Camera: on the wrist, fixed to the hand. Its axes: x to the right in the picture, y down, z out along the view.
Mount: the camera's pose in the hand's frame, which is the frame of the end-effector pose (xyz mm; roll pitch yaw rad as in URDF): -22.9 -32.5 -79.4 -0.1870 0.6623 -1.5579
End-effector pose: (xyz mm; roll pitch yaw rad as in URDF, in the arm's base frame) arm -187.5 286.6 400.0 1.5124 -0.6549 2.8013
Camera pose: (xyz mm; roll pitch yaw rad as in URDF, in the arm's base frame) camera -217.5 215.1 356.6 2.0074 0.7031 -2.6422
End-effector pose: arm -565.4 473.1 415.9 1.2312 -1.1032 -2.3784
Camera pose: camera -550.5 398.7 369.7 1.5339 0.4316 -2.0217
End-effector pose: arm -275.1 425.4 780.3 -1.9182 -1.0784 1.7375
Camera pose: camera -202.2 375.2 787.3 1.2103 -0.4762 -1.0481
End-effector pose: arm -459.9 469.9 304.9 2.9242 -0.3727 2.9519
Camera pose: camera -422.9 413.1 362.2 2.5420 -0.4165 -1.5988
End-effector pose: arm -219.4 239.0 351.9 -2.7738 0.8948 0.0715
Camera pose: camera -167.1 244.5 423.4 -2.1548 -0.5568 0.7228
